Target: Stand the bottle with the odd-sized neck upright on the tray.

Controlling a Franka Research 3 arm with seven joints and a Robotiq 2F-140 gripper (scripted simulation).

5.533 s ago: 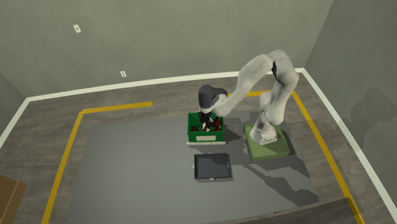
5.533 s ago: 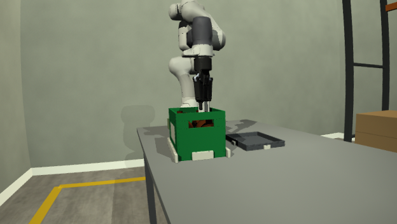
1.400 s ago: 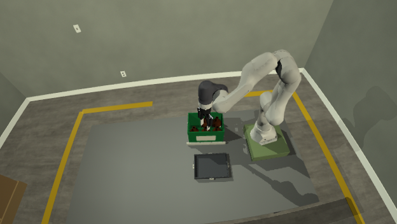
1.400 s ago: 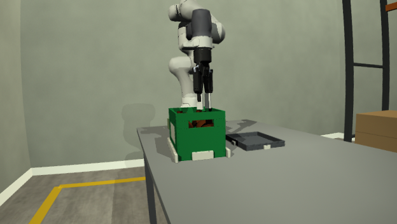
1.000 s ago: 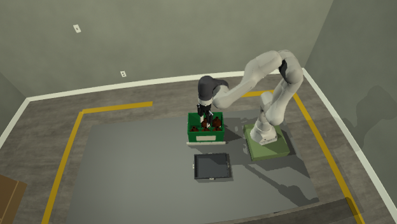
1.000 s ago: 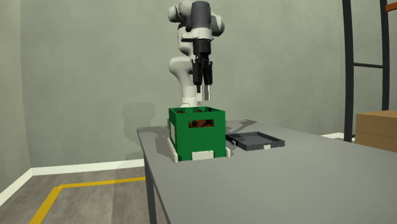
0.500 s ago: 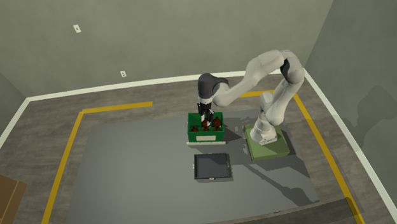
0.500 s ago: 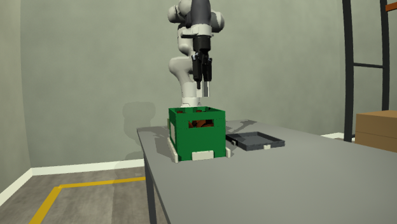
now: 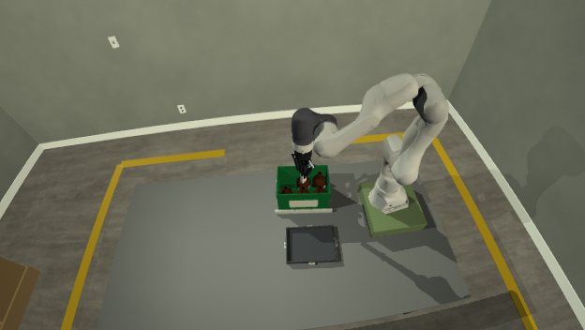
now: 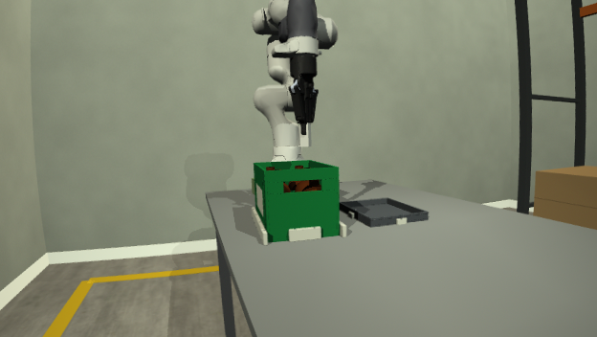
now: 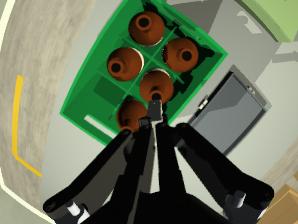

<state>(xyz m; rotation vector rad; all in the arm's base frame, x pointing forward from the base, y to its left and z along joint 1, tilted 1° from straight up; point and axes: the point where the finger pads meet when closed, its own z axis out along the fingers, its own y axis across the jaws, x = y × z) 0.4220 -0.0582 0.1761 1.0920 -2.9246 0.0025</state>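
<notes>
The green crate lies 4 cm to the right of my hand and 17 cm below it. The rest, counted from my hand: dark grey tray: 1 cm behind, 25 cm to the left, 24 cm below.
</notes>
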